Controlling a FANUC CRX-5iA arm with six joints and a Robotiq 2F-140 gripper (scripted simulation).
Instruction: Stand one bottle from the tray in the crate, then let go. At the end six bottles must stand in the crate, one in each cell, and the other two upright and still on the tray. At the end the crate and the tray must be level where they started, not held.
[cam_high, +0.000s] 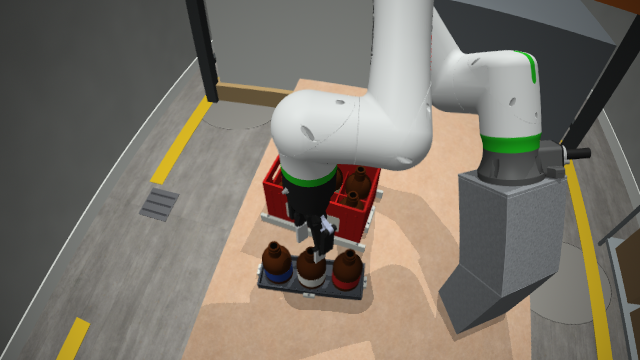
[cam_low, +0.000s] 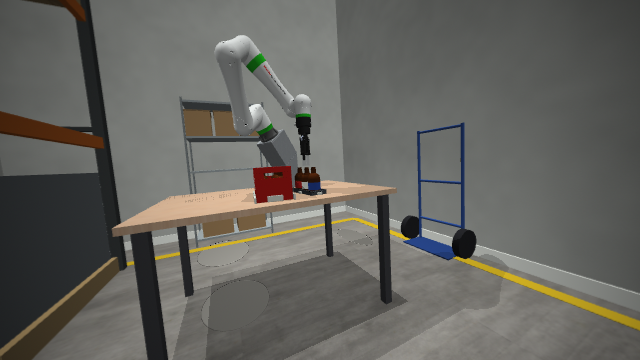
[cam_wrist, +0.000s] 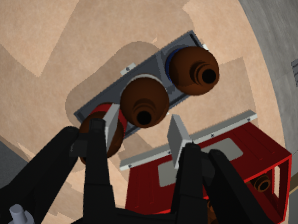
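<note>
My gripper is now 120 mm above the white-banded bottle. The rest, counted from my hand: red-labelled bottle (90 mm behind, 120 mm below); then tray (190 mm below); then crate (230 mm to the right, 120 mm below).
</note>
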